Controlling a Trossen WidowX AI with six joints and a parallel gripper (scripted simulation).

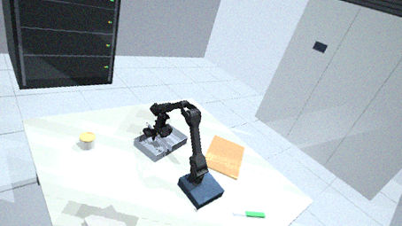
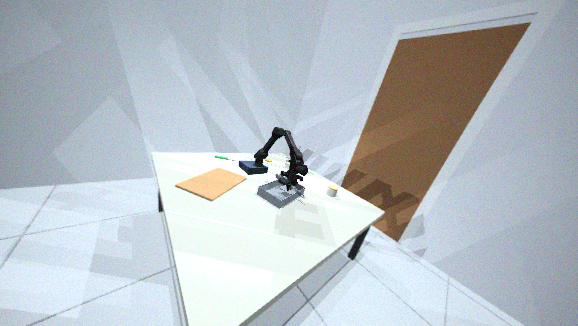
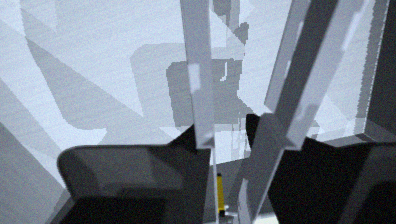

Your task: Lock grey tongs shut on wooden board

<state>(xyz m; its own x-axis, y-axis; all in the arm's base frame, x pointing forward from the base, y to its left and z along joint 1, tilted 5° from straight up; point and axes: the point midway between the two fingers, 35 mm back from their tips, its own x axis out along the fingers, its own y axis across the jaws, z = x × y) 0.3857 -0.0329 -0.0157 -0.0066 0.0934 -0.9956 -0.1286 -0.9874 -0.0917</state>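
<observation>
Right now the grey roasting tin is 4 cm to the right of my gripper tip and 3 cm behind it. Round my gripper tip: wooden board 35 cm to the right, 33 cm behind, 2 cm below; cork-topped jar 35 cm to the left, 17 cm ahead; white slab 51 cm to the left, 34 cm behind, 2 cm below.
</observation>
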